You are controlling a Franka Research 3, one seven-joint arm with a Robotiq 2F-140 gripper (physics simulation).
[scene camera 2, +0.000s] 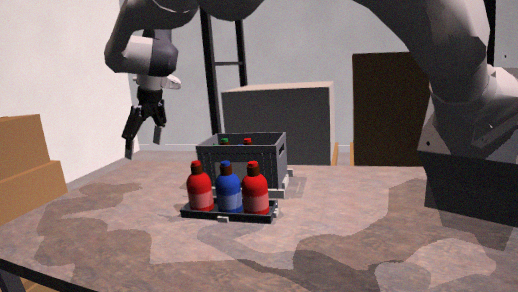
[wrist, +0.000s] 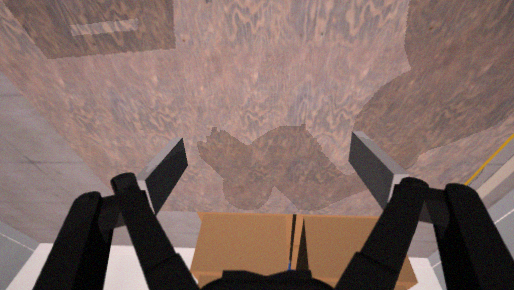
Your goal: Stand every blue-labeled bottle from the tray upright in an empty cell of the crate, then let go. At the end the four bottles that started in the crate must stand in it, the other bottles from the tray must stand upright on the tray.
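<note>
A blue bottle [scene camera 2: 229, 188] stands upright on the black tray [scene camera 2: 200, 215], between a red bottle [scene camera 2: 200, 190] on the left and another red bottle [scene camera 2: 255, 191] on the right. The grey crate [scene camera 2: 281, 165] stands behind the tray. Inside it the tops of a green-capped bottle [scene camera 2: 224, 141] and a red-capped bottle [scene camera 2: 247, 141] show; the crate's lower inside is hidden by its walls. My gripper [scene camera 2: 143, 142] [wrist: 266, 149] is open and empty, high above the table, left of the crate in the scene view. The tray and crate do not show in the wrist view.
The table [scene camera 2: 345, 210] [wrist: 260, 90] carries the tray and crate. Cardboard boxes [scene camera 2: 27, 175] [wrist: 245, 245] stand beyond the table's left edge. A large grey box [scene camera 2: 277, 125] and a dark brown panel [scene camera 2: 390, 110] stand behind the table. The arm's base is at the right.
</note>
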